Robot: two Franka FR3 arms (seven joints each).
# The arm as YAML. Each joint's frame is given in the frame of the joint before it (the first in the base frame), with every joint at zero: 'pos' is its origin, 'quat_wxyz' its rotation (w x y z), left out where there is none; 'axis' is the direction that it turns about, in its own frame. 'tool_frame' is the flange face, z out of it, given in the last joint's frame.
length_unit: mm
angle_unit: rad
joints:
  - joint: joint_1
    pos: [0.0, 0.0, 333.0]
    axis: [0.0, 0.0, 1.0]
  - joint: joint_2
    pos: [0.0, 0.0, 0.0]
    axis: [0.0, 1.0, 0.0]
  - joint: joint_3
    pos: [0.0, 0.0, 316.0]
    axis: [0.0, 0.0, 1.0]
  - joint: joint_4
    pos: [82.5, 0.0, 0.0]
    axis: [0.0, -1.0, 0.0]
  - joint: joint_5
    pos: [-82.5, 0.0, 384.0]
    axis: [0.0, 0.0, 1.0]
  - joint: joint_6
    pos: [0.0, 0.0, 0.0]
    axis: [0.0, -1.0, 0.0]
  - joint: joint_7
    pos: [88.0, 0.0, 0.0]
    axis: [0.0, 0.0, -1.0]
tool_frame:
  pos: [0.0, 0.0, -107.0]
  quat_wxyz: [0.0, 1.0, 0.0, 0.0]
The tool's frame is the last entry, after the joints.
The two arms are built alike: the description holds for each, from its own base.
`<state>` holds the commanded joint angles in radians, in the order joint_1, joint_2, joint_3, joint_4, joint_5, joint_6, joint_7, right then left.
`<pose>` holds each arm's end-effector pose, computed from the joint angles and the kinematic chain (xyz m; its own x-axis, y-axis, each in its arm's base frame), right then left.
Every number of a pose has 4 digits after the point.
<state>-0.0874 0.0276 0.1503 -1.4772 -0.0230 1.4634 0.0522 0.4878 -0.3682 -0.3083 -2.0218 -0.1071 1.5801 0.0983</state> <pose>0.5515 0.0307 0.6439 0.9992 0.0083 -0.0400 0.0092 -0.9997 0.0209 0.4359 0.0479 0.5857 0.9899 0.1104 -0.0886 0.1114 -0.9938 0.0059</pose>
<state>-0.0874 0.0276 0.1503 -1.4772 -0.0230 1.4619 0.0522 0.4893 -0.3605 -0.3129 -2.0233 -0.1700 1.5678 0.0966</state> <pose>0.5513 0.0307 0.6438 0.9991 0.0083 -0.0415 0.0092 -0.9997 0.0210 0.4379 0.0404 0.5809 0.9886 0.1092 -0.1039 0.1168 -0.9906 0.0705</pose>
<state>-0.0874 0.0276 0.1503 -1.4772 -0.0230 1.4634 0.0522 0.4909 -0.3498 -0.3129 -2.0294 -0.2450 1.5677 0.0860</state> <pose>0.5515 0.0307 0.6439 0.9992 0.0083 -0.0400 0.0092 -0.9997 0.0209 0.4413 0.0348 0.5745 0.9860 0.1218 -0.1143 0.1380 -0.9794 0.1474</pose>
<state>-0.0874 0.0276 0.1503 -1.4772 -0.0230 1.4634 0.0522 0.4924 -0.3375 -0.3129 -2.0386 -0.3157 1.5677 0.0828</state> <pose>0.5515 0.0307 0.6439 0.9992 0.0083 -0.0400 0.0092 -0.9997 0.0209 0.4447 0.0298 0.5666 0.9834 0.1273 -0.1295 0.1537 -0.9633 0.2202</pose>
